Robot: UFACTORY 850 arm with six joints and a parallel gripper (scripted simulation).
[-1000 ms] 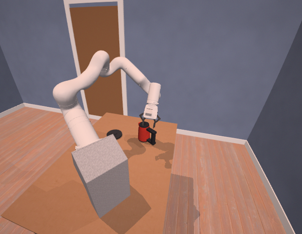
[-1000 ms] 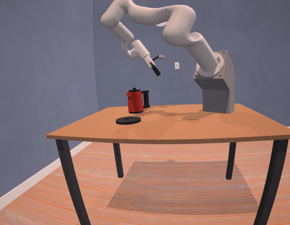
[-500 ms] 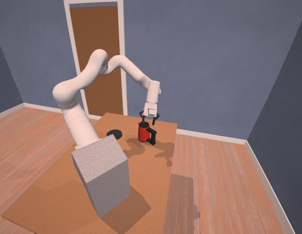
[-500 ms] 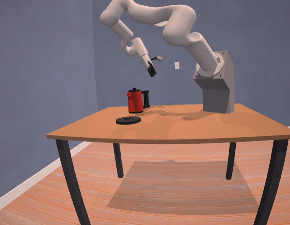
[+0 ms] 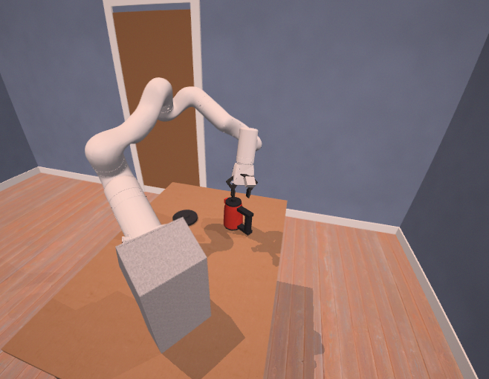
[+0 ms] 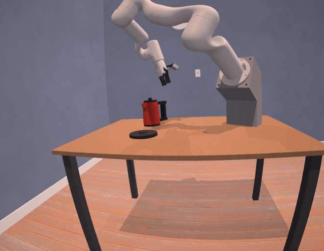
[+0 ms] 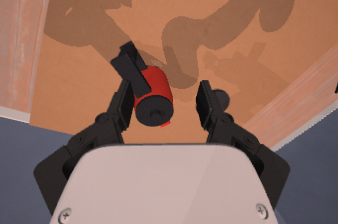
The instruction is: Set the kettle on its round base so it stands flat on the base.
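The red kettle is 7 cm ahead of my hand, 6 cm to the left of it and 19 cm below it. Also, from my hand: round black base (7 cm behind, 35 cm to the left, 27 cm below).
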